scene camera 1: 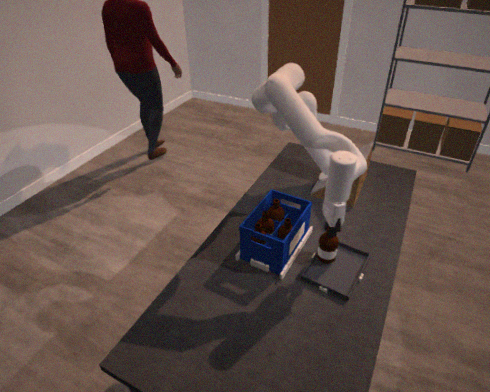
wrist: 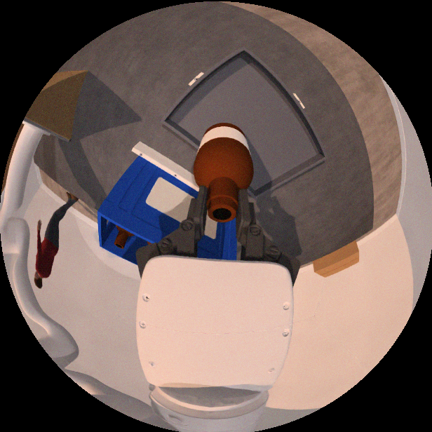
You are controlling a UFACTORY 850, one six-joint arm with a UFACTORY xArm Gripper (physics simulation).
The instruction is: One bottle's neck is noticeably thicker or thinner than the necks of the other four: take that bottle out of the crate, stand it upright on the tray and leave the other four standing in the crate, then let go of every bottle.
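Note:
A brown bottle with a white label (scene camera 1: 328, 246) (wrist: 223, 162) is upright at the crate-side end of the dark tray (scene camera 1: 345, 270) (wrist: 280, 115). Its base is at the tray's surface or very close to it; I cannot tell whether it touches. My gripper (scene camera 1: 334, 229) (wrist: 222, 197) is shut on this bottle's neck, from above. The blue crate (scene camera 1: 262, 255) (wrist: 125, 200) stands beside the tray. Several brown bottles stand in it, among them one at the back (scene camera 1: 276, 211) and one near the labelled side (scene camera 1: 285, 228). In the wrist view one bottle neck (wrist: 121, 238) shows; the others are hidden.
White strips (scene camera 1: 259, 265) (wrist: 165, 165) run along the crate's base. Small white pieces (scene camera 1: 323, 289) (wrist: 196, 79) sit at the tray's outer edges. A brown block (scene camera 1: 357, 187) (wrist: 62, 102) is by the arm's base. A person in red (scene camera 1: 131, 40) (wrist: 46, 257) stands beyond the table.

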